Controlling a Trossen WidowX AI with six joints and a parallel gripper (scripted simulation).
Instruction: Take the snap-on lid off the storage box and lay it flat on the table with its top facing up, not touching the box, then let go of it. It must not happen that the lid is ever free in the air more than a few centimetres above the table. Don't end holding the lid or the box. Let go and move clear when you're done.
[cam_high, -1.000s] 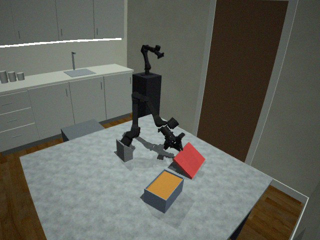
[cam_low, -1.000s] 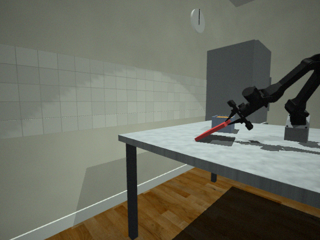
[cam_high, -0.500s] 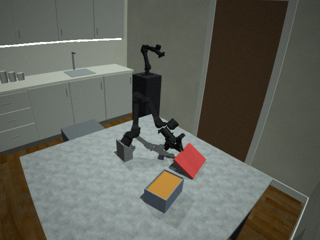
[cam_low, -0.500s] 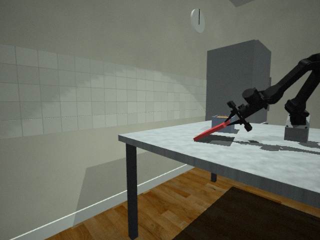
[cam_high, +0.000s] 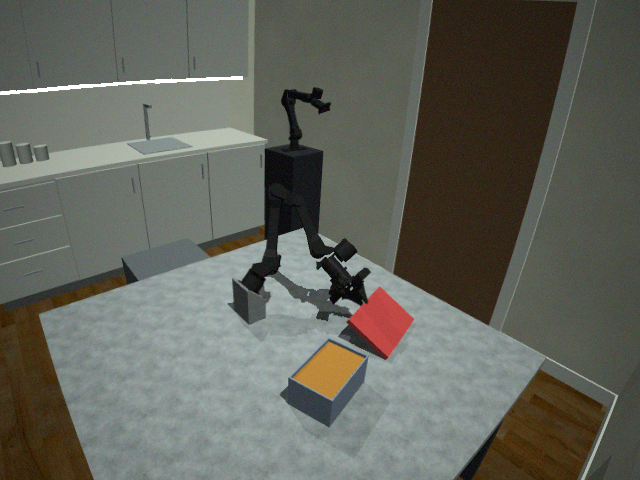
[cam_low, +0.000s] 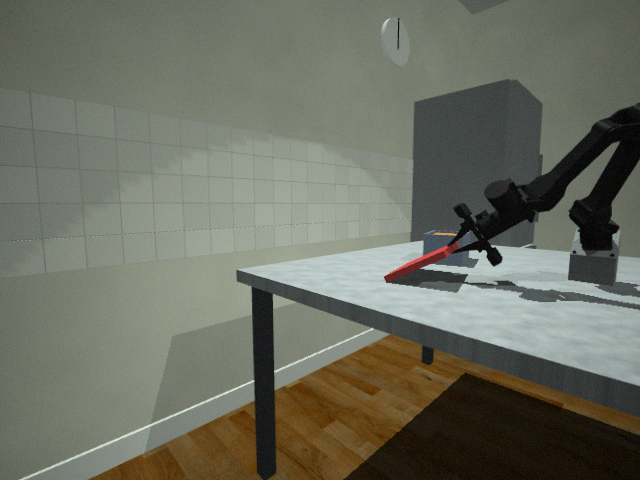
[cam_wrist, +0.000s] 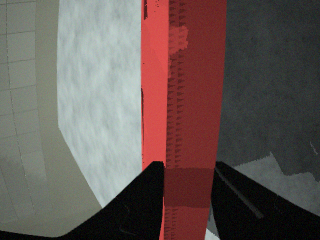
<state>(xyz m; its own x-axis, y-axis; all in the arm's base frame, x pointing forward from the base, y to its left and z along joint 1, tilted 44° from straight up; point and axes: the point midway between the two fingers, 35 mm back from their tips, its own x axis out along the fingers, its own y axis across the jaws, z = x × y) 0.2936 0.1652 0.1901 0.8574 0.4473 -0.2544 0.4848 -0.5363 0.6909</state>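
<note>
The red lid is 10 cm ahead of my hand, 5 cm below it and 2 cm to the left of it. From my hand the other things lie so: storage box 32 cm to the right, 15 cm ahead, 5 cm below.
</note>
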